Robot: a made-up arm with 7 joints.
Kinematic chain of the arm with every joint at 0, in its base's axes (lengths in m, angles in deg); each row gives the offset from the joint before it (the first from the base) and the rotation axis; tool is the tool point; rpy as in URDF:
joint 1: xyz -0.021 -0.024 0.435 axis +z
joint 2: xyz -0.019 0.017 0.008 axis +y
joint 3: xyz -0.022 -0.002 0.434 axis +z
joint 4: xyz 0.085 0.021 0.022 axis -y
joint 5: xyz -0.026 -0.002 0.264 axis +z
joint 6: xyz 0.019 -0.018 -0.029 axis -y
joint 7: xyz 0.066 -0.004 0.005 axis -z
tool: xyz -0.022 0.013 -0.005 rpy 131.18 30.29 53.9
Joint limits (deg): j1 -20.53..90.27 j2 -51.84..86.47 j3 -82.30..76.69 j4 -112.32..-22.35 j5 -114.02..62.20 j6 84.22..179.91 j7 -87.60..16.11
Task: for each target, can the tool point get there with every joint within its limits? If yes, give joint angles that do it. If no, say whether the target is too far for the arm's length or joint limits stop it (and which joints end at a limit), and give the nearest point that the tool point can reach.
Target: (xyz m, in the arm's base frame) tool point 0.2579 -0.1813 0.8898
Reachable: yes | joints 79.41 -26.85 -62.92 -96.78 40.96 133.16 -55.62
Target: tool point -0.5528 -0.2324 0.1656
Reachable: no: joint limits stop it (at a limit: joint 1, joint 2, joint 3, joint 4, joint 6, joint 7) | nearest point -0.4183 -0.2364 0.6602 | short by 0.513 m
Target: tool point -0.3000 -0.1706 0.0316
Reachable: no: joint limits stop it (at a limit: joint 1, joint 2, joint 4, joint 5, joint 6, joint 7) | nearest point -0.2183 0.2971 0.1953 | short by 0.502 m
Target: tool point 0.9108 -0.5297 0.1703
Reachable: no: too far | nearest point 0.6172 -0.3443 0.3069 | short by 0.373 m
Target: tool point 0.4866 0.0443 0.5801
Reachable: yes | joints 44.94 57.04 -68.12 -102.50 20.56 134.22 4.73
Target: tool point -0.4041 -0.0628 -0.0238
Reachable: no: joint limits stop it (at a limit: joint 1, joint 2, joint 4, joint 5, joint 6, joint 7) | nearest point -0.2438 0.2959 0.2128 | short by 0.459 m
